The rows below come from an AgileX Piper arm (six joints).
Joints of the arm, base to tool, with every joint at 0 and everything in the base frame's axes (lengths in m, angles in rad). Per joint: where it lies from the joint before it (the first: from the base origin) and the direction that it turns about. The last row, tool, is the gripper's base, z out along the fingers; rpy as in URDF.
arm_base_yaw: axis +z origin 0 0 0.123
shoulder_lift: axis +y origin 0 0 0
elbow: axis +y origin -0.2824 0 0.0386
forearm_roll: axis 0.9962 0 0.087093 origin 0.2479 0 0.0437
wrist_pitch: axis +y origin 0 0 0
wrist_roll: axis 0.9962 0 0.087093 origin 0.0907 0 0.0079
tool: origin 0 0 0 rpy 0 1.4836 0
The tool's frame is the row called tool.
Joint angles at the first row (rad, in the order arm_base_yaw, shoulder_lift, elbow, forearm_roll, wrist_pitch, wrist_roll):
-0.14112 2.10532 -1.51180 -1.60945 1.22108 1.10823
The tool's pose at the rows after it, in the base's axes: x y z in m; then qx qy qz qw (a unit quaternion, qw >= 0):
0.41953 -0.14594 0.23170 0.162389 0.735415 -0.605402 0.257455
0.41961 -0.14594 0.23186 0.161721 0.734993 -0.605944 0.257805
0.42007 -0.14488 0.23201 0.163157 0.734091 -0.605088 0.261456
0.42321 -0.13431 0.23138 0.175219 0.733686 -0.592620 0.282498
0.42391 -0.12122 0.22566 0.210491 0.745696 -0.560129 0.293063
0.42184 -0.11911 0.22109 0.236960 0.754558 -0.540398 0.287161
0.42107 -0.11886 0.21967 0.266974 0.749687 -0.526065 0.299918
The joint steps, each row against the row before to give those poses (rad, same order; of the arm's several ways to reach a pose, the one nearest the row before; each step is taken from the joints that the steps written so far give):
-0.00001 0.00001 -0.00002 -0.00001 0.00000 0.00214
0.00001 -0.00003 0.00002 -0.00203 0.00000 -0.00002
0.00254 0.00003 -0.00001 -0.00210 0.00000 0.00834
0.02503 -0.00002 0.00000 0.00850 -0.00001 0.05027
0.03011 0.00002 -0.00001 0.07638 0.00000 0.05743
0.00360 -0.00002 0.00001 0.06138 0.00001 0.02047
0.00001 0.00000 0.00000 0.01910 0.00001 0.06310

